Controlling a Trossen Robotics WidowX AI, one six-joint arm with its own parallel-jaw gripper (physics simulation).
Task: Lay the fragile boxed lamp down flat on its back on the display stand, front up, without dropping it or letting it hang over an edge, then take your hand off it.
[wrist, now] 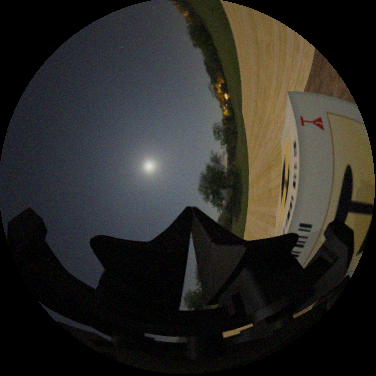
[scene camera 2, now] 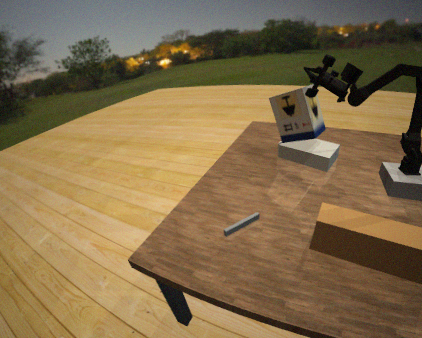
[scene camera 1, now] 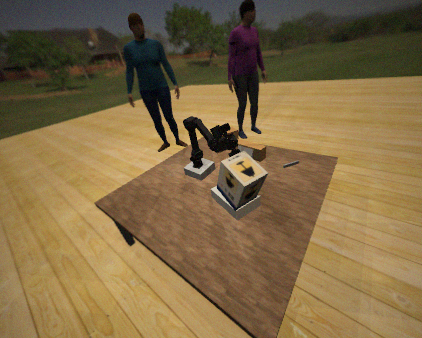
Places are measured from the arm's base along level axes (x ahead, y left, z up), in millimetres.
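Pixels of known places: gripper, fingertip midpoint: (wrist: 190, 210) (scene camera 2: 304, 67) (scene camera 1: 237, 140); arm's base at its link origin: (scene camera 2: 409, 171) (scene camera 1: 198, 165).
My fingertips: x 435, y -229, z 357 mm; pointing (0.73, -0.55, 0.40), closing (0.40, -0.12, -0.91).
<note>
Ahead of a thing's pixels: the offset from my fingertips to its top centre. Level surfaces: height alone.
The boxed lamp (scene camera 1: 242, 181) (scene camera 2: 298, 114) (wrist: 317, 165), white with yellow lamp pictures and a dark blue bottom band, is tilted on the display stand (scene camera 1: 238, 211) (scene camera 2: 306, 154). Its top leans away from the arm, out past the stand's edge in scene camera 2; its bottom is raised on the arm's side. My gripper (scene camera 2: 306, 69) (wrist: 190, 210) is shut and empty, at the height of the box's top. The lower side of the gripper is against or very near the box's upper edge on the arm's side; exact contact is hard to tell. The fingertips point past the box.
The stand is on the brown table {423 mm down} (scene camera 1: 200, 240) (scene camera 2: 200, 250). A grey bar {206 mm ahead, 528 mm left, 401 mm down} (scene camera 1: 291, 164) (scene camera 2: 241, 224) and a long brown block {152 mm back, 599 mm left, 313 mm down} (scene camera 1: 253, 150) (scene camera 2: 370, 237) lie on it. The arm's pale base (scene camera 1: 199, 170) (scene camera 2: 400, 182) is beside the stand. Two people stand behind the table.
</note>
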